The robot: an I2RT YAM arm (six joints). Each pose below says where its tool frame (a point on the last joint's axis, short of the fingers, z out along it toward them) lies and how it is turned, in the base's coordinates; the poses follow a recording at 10 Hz.
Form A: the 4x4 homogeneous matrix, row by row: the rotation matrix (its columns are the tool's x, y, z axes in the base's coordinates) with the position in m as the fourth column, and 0 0 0 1 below. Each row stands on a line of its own.
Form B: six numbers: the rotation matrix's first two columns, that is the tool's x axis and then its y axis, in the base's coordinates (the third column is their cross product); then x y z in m. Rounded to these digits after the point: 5 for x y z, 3 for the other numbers.
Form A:
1:
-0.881, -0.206, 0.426, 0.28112
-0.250, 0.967, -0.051, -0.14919
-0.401, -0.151, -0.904, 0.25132
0, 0, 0, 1
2:
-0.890, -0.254, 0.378, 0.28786
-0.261, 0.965, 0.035, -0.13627
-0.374, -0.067, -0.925, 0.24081
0, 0, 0, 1
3:
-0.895, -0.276, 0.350, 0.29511
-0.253, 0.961, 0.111, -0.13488
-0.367, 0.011, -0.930, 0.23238
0, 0, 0, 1
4:
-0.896, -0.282, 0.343, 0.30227
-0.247, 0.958, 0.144, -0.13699
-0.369, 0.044, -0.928, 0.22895
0, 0, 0, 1
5:
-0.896, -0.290, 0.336, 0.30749
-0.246, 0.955, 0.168, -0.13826
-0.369, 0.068, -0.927, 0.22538
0, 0, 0, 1
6:
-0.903, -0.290, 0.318, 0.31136
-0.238, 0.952, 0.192, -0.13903
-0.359, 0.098, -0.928, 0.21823
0, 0, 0, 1
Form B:
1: -0.881, -0.250, -0.401, -0.206, 0.967, -0.151, 0.28112, -0.14919, 0.25132
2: -0.890, -0.261, -0.374, -0.254, 0.965, -0.067, 0.28786, -0.13627, 0.24081
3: -0.895, -0.253, -0.367, -0.276, 0.961, 0.011, 0.29511, -0.13488, 0.23238
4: -0.896, -0.247, -0.369, -0.282, 0.958, 0.044, 0.30227, -0.13699, 0.22895
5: -0.896, -0.246, -0.369, -0.290, 0.955, 0.068, 0.30749, -0.13826, 0.22538
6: -0.903, -0.238, -0.359, -0.290, 0.952, 0.098, 0.31136, -0.13903, 0.21823
